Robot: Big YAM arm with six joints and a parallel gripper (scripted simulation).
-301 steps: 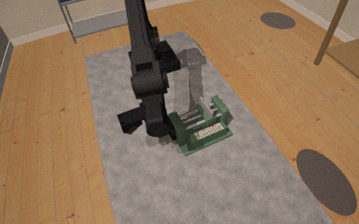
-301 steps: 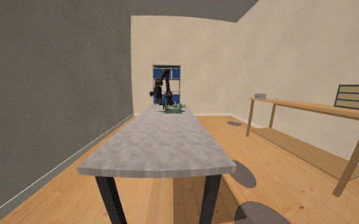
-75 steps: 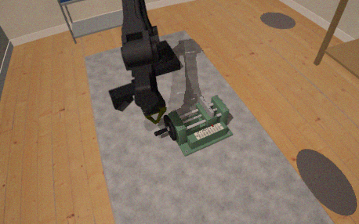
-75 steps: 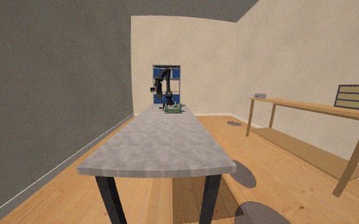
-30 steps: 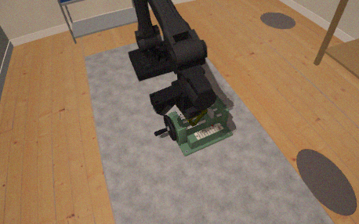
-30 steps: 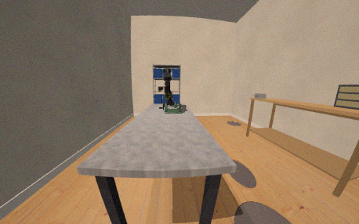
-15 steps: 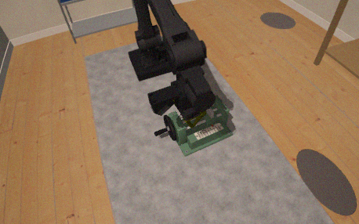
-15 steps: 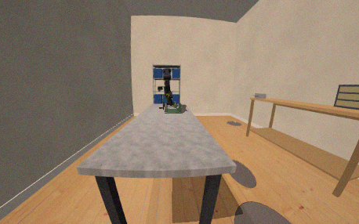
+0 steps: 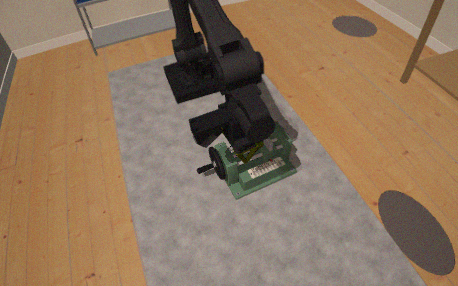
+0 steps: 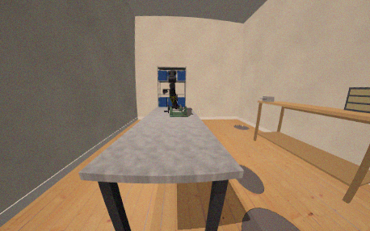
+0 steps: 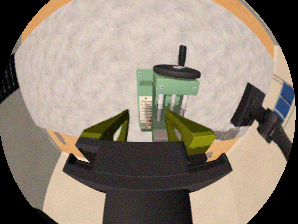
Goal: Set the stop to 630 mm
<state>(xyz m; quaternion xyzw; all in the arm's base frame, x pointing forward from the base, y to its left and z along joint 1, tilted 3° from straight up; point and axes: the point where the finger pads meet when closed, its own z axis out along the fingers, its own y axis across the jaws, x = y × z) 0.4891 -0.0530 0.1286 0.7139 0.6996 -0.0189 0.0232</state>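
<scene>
My hand is 110 mm above the black handwheel, 70 mm past it and 60 mm to the left of it. From my hand the other things lie so: grey stop block: 100 mm to the left, 70 mm below, 40 mm behind.
</scene>
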